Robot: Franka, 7 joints.
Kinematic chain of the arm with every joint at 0, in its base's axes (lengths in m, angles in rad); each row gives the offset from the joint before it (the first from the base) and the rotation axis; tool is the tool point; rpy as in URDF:
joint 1: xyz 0 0 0.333 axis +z
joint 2: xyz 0 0 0 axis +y
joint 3: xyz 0 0 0.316 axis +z
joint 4: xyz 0.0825 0 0 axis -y
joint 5: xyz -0.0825 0 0.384 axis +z
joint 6: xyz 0 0 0 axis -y
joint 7: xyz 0.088 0 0 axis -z
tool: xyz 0 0 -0.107 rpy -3.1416 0 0
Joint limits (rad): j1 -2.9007..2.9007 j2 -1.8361..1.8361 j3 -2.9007..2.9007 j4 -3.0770..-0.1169 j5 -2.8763..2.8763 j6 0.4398..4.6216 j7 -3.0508..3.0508
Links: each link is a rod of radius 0.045 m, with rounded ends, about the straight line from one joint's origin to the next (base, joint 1, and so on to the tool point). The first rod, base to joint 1, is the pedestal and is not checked.
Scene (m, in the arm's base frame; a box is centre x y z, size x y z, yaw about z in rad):
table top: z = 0
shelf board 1: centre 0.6 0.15 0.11 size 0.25 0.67 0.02 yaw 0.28
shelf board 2: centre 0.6 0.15 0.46 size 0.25 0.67 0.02 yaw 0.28
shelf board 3: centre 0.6 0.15 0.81 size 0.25 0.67 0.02 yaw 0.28
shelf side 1: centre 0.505 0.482 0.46 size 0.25 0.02 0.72 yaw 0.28
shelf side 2: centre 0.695 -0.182 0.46 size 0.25 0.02 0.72 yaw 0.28
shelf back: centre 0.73 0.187 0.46 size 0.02 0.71 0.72 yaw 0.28
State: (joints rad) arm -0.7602 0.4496 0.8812 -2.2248 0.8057 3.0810 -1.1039
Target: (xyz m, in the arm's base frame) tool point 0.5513 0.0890 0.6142
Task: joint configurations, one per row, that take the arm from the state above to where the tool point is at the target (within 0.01 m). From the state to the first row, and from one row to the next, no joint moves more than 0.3 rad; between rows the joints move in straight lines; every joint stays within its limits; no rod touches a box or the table.
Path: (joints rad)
1: -0.7612 0.1787 0.8624 -2.5150 0.8778 3.1663 -1.1039
2: -0.7622 -0.0921 0.8437 -2.8053 0.9498 3.2516 -1.1039
3: -0.6921 -0.3235 0.8010 -2.7415 0.9716 3.3421 -1.1039
4: -0.6221 -0.5549 0.7583 -2.6777 0.9933 3.4325 -1.1039
5: -0.5521 -0.7862 0.7156 -2.6139 1.0150 3.5230 -1.1039
6: -0.5888 -0.5713 0.7766 -2.4274 0.9455 3.4279 -1.1039
7: -0.6255 -0.3563 0.8376 -2.2409 0.8761 3.3328 -1.1039
8: -0.6623 -0.1414 0.8987 -2.0544 0.8066 3.2377 -1.1039

